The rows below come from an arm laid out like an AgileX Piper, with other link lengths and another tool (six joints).
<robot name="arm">
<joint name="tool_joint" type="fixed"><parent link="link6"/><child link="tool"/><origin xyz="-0.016 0.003 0.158" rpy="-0.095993 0 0.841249"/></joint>
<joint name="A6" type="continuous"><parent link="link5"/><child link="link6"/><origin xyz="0 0.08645 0" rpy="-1.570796 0 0"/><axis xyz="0 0 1"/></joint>
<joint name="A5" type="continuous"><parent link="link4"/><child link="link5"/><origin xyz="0 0 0" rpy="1.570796 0 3.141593"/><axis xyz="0 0 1"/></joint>
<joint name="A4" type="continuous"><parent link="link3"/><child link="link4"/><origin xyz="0.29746 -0.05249 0" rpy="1.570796 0 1.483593"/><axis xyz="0 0 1"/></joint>
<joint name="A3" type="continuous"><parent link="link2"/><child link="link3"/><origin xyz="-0.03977 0.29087 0" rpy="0 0 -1.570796"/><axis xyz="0 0 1"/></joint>
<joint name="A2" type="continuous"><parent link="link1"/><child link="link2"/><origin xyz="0 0 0" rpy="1.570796 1.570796 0"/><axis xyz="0 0 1"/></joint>
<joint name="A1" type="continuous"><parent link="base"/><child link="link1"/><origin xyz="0 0 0.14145" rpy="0 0 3.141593"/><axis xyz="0 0 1"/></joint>
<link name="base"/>
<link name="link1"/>
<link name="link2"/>
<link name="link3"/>
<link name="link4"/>
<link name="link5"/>
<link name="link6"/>
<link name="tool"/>
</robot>
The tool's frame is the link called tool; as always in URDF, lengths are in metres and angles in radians. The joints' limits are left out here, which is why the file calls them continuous.
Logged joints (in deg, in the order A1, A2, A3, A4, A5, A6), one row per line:
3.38 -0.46 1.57 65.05 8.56 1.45
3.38 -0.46 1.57 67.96 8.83 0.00
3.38 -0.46 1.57 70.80 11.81 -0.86
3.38 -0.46 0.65 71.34 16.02 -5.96
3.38 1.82 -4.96 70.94 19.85 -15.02
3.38 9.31 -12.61 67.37 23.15 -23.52
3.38 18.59 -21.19 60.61 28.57 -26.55
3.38 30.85 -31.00 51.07 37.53 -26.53
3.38 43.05 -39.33 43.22 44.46 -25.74
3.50 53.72 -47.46 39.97 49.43 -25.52
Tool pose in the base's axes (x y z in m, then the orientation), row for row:
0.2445 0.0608 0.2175 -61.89 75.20 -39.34
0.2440 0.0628 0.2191 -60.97 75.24 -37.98
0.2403 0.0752 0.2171 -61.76 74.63 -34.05
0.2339 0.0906 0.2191 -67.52 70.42 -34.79
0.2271 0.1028 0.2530 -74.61 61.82 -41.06
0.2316 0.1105 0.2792 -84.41 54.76 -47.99
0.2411 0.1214 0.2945 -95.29 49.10 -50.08
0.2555 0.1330 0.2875 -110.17 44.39 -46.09
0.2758 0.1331 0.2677 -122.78 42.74 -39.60
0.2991 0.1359 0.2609 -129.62 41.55 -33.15
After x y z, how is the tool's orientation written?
As a rotation vector, in degrees.
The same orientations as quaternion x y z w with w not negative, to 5 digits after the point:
-0.46757 0.56813 -0.29721 0.60850
-0.46194 0.57006 -0.28776 0.61550
-0.46967 0.56755 -0.25894 0.62469
-0.51220 0.53420 -0.26392 0.61856
-0.56336 0.46679 -0.31003 0.60714
-0.62581 0.40599 -0.35579 0.56298
-0.69149 0.35630 -0.36341 0.51266
-0.77523 0.31236 -0.32432 0.44303
-0.83736 0.29149 -0.27007 0.37539
-0.86969 0.27878 -0.22242 0.34124

